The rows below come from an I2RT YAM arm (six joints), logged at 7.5 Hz.
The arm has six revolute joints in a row. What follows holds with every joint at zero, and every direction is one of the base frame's. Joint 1 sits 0.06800 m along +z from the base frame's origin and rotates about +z. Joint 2 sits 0.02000 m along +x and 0.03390 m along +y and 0.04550 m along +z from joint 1 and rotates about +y. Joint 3 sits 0.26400 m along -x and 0.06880 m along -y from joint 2 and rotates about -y. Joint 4 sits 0.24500 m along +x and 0.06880 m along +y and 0.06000 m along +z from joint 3 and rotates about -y. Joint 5 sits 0.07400 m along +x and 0.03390 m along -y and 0.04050 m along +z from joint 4 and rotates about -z. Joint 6 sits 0.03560 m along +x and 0.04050 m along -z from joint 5 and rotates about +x. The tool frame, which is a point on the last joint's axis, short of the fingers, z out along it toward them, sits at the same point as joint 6; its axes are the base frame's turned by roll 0.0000, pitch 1.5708 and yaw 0.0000 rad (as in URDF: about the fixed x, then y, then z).
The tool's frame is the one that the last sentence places.
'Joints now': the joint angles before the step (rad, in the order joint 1, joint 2, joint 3, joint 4, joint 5, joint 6). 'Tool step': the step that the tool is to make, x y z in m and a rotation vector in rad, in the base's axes. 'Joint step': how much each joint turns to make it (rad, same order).
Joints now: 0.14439 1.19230 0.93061 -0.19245 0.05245 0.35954
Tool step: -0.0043 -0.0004 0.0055 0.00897 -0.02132 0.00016
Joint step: 0.00055 -0.02217 -0.00022 0.00016 -0.00214 0.00542
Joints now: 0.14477 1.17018 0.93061 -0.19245 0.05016 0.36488
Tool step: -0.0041 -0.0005 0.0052 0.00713 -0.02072 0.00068
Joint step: 0.00007 -0.02079 0.00006 0.00051 -0.00222 0.00346
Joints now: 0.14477 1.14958 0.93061 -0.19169 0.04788 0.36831
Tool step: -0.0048 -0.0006 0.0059 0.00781 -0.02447 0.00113
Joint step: 0.00002 -0.02383 -0.00004 0.00138 -0.00265 0.00344
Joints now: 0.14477 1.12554 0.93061 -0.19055 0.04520 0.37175
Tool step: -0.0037 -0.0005 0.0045 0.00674 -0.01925 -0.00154
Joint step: 0.00018 -0.01805 0.00009 0.00168 0.00017 0.00425
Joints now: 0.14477 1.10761 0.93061 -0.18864 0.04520 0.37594
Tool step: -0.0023 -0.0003 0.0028 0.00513 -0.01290 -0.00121
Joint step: 0.00016 -0.01122 -0.00022 0.00234 0.00015 0.00349
